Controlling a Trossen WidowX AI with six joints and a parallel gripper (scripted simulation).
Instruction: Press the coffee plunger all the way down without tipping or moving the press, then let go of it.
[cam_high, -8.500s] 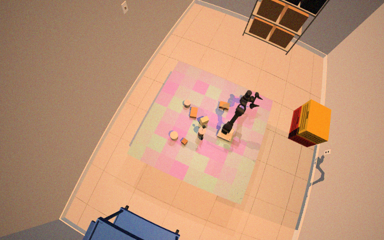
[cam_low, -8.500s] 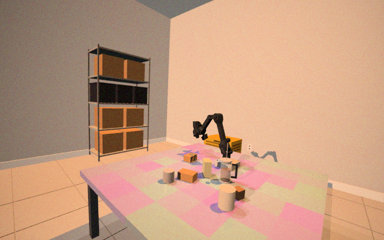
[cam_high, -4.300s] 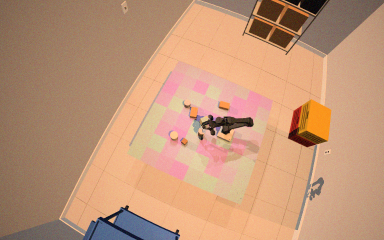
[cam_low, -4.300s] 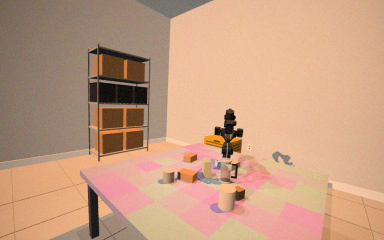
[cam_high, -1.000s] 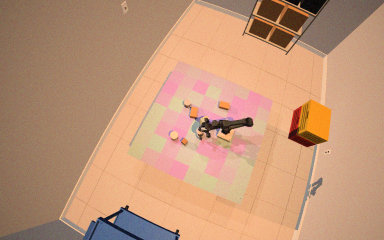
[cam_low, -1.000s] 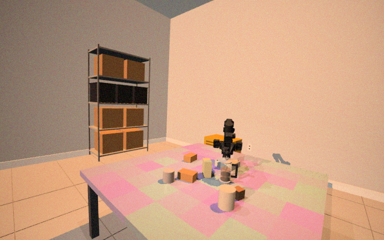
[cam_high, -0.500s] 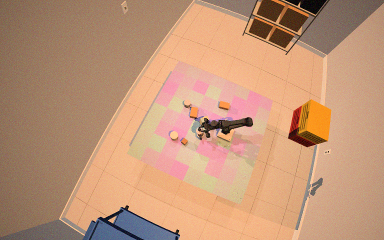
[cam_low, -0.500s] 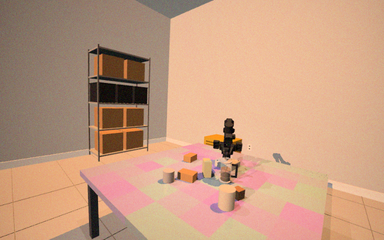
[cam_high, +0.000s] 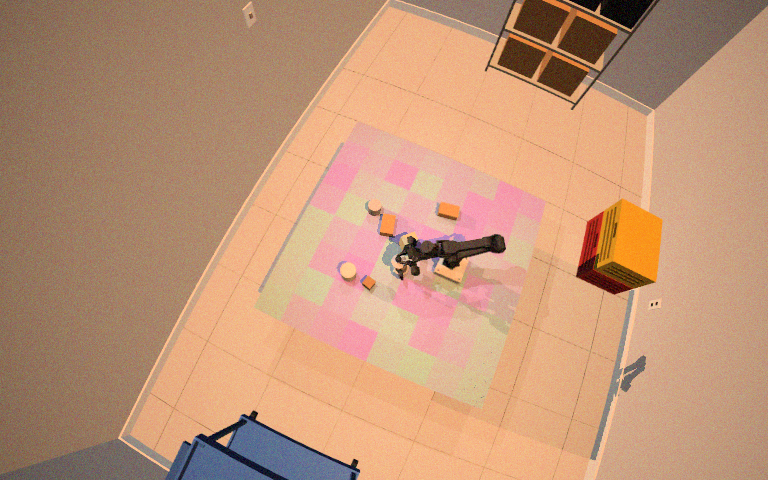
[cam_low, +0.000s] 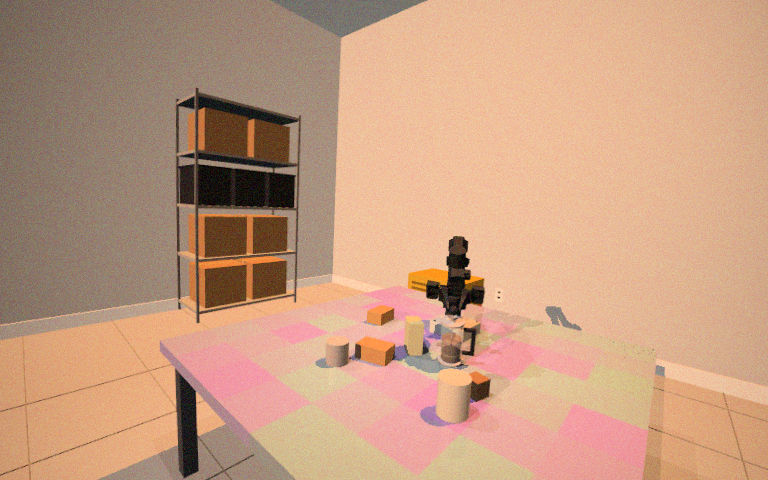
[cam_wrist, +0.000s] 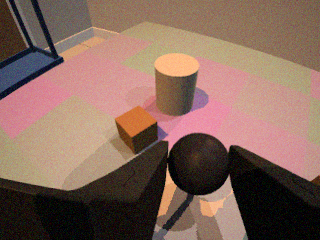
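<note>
The coffee press is 90 mm below my gripper tip and 30 mm behind it. The rest, counted from my gripper tip: cream block 160 mm to the right, 130 mm below, 10 mm ahead.
</note>
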